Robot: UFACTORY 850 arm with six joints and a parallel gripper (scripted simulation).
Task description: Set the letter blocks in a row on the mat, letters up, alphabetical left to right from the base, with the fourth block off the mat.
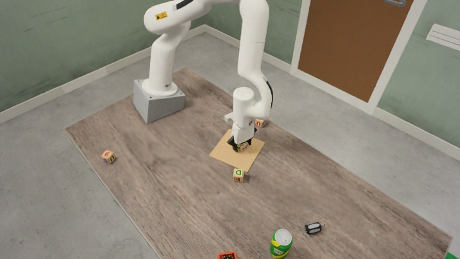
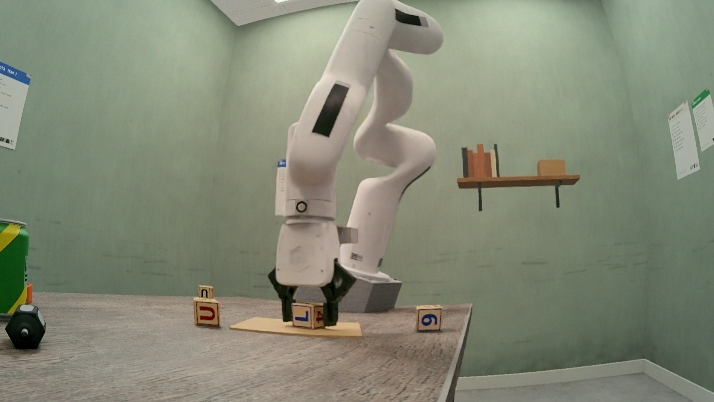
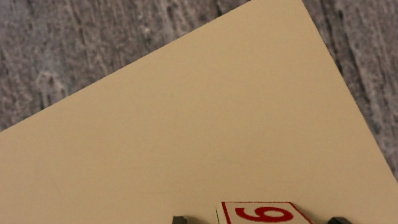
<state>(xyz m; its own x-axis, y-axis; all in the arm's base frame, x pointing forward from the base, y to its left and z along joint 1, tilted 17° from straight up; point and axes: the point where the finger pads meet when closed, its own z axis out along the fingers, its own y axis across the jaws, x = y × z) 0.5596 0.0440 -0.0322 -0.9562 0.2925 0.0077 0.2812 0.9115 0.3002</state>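
My hand is 20 mm to the left of the tan mat, 20 mm above it and 10 mm past it. Round my hand: D block 140 mm to the right, 100 mm ahead; black object 470 mm ahead, 140 mm to the right, 10 mm below; green can 410 mm ahead, 290 mm to the right, 40 mm above.
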